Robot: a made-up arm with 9 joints.
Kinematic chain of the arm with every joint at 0, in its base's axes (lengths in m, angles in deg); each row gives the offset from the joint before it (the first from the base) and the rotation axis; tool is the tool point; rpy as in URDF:
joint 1: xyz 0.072 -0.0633 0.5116 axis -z
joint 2: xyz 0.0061 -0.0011 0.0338 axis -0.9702 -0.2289 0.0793
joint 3: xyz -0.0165 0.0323 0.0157 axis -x
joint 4: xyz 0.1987 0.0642 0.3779 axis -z
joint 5: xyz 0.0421 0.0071 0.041 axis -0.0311 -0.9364 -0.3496
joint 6: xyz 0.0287 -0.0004 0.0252 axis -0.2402 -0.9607 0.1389
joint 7: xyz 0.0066 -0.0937 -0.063 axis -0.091 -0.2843 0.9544
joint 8: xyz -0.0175 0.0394 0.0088 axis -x
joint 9: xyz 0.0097 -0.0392 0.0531 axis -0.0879 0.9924 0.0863
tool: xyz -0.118 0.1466 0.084 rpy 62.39 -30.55 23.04
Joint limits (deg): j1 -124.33..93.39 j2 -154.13..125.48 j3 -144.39..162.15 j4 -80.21..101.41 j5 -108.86..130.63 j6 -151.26..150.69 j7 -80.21..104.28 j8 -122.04..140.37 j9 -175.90..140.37
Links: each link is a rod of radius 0.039 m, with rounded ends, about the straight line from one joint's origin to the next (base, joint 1, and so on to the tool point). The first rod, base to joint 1, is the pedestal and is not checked.
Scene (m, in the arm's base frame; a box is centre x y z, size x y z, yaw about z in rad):
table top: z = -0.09
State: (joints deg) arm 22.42 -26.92 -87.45 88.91 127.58 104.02 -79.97 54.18 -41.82
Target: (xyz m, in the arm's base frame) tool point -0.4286 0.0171 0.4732
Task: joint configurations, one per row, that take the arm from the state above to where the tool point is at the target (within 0.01 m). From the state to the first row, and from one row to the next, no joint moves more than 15 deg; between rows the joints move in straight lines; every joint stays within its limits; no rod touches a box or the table.
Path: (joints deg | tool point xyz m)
1: 10.59 -41.45 -94.57 77.84 127.96 101.94 -80.00 51.61 -41.05 | 0.2583 -0.5604 0.2709
2: -1.24 -55.98 -101.68 66.76 128.34 99.85 -80.03 49.03 -40.29 | 0.3020 -0.4089 0.1254
3: -13.07 -70.51 -108.80 55.69 128.72 97.77 -80.06 46.46 -39.52 | 0.2736 -0.2240 0.0244
4: -24.90 -85.04 -115.92 44.62 129.10 95.69 -80.09 43.89 -38.75 | 0.1667 -0.0464 -0.0164
5: -36.73 -99.57 -123.04 33.55 129.49 93.61 -80.12 41.31 -37.98 | -0.0010 0.0825 0.0129
6: -48.56 -114.10 -130.15 22.47 129.87 91.52 -80.15 38.74 -37.22 | -0.1898 0.1340 0.1132
7: -60.39 -128.62 -137.27 11.40 130.25 89.44 -80.18 36.17 -36.45 | -0.3480 0.1041 0.2740
8: -72.22 -143.15 -144.39 0.33 130.63 87.36 -80.21 33.59 -35.68 | -0.4286 0.0171 0.4732

